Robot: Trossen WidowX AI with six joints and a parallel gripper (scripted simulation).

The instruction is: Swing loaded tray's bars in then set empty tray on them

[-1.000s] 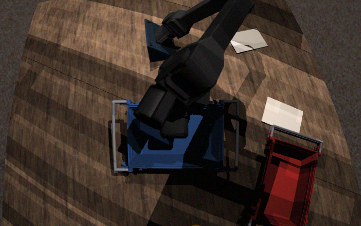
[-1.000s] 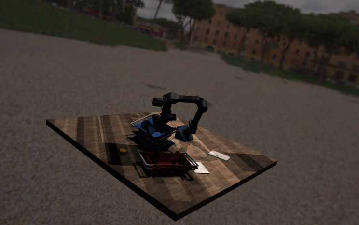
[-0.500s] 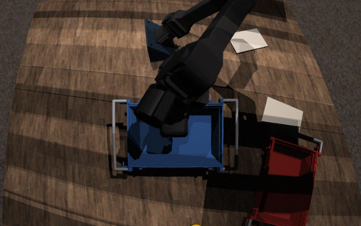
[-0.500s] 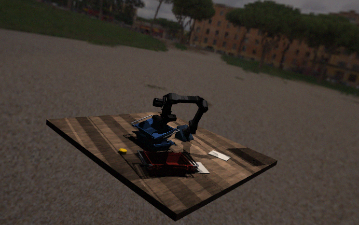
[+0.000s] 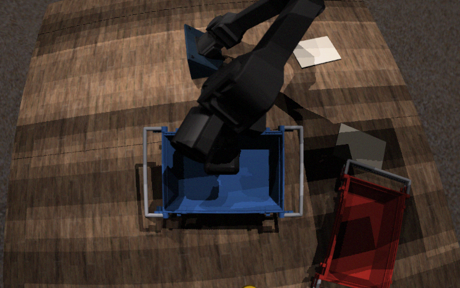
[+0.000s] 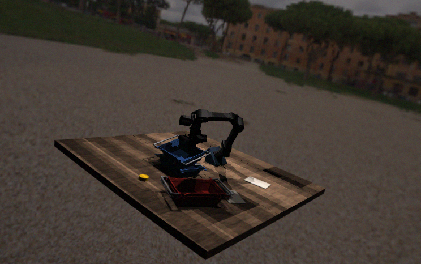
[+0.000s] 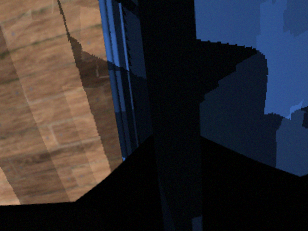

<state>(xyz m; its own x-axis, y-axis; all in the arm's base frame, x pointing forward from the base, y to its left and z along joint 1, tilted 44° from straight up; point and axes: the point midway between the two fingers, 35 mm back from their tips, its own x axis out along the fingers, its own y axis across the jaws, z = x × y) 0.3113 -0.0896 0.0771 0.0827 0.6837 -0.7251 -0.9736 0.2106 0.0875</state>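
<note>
The blue tray is 70 mm ahead of my gripper tip, 20 mm to the right of it and 10 mm above it. The rest, counted from my gripper tip: yellow block 350 mm ahead, 20 mm to the right, 110 mm below.
</note>
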